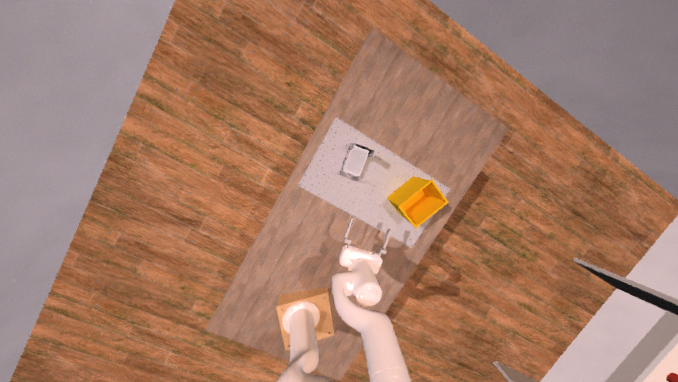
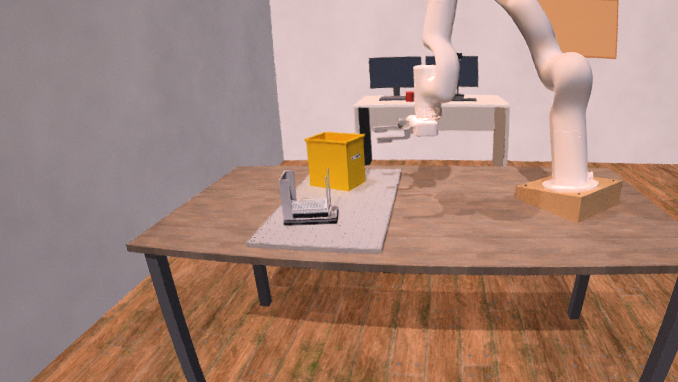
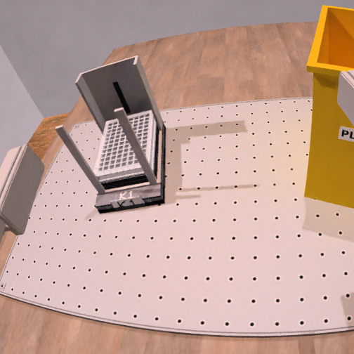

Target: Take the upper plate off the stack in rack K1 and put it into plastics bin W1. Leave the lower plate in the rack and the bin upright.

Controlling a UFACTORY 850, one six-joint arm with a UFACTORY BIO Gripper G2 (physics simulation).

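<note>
Rack K1 (image 1: 352, 176) (image 2: 286, 200) (image 3: 100, 85) stands upright on the perforated board, with a tall back wall and two thin front posts. The upper plate (image 1: 357, 160) (image 2: 310, 205) (image 3: 117, 147), white with a grid of wells, lies flat in the rack. A dark layer shows under it; the lower plate cannot be made out clearly. Plastics bin W1 (image 1: 406, 192) (image 2: 330, 162) (image 3: 327, 160) is yellow, upright and open at the top. My gripper (image 1: 370, 224) (image 2: 377, 135) (image 3: 185, 142) is open and empty, high above the table, apart from rack and bin, fingers pointing level toward the board side.
The perforated board (image 1: 320, 170) (image 2: 360, 230) (image 3: 225, 265) lies on the wooden table (image 1: 400, 85) (image 2: 475, 240) (image 3: 240, 60) under rack and bin. The arm's wooden base block (image 2: 595, 200) is at the table's other end. A desk (image 2: 430, 102) with monitors stands behind.
</note>
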